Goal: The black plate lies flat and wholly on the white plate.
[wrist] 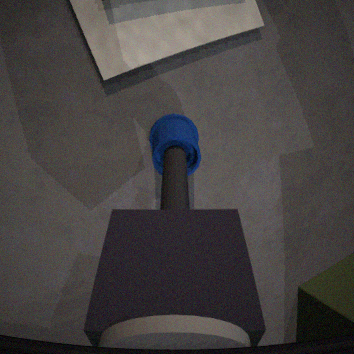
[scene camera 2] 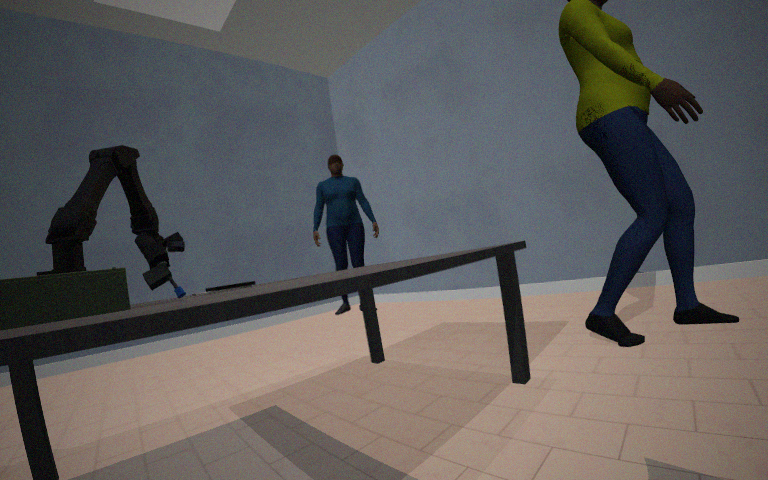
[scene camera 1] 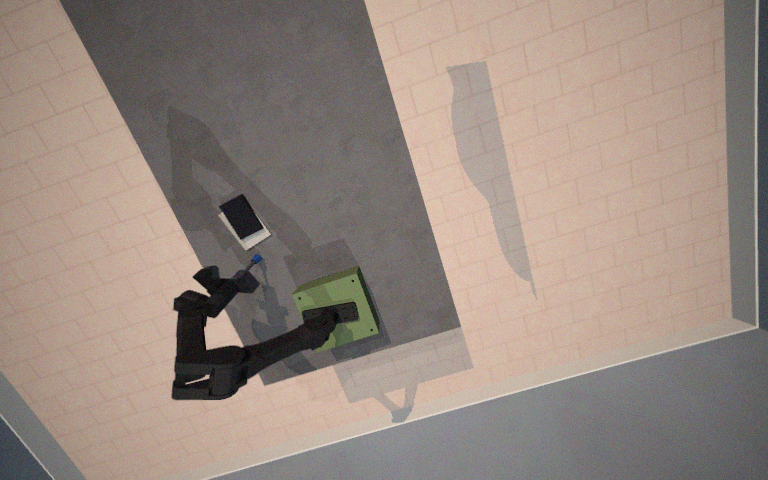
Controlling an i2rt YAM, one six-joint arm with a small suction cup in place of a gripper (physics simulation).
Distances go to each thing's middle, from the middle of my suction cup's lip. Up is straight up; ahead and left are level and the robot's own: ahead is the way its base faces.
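Scene:
With the black plate [scene camera 1: 238, 212] as the reference, my suction cup is 160 mm short of it and 10 mm to the right of it. There is also a white plate [wrist: 117, 44], and that one sits 130 mm ahead of my suction cup, 10 mm to the left of it and 10 mm below it.

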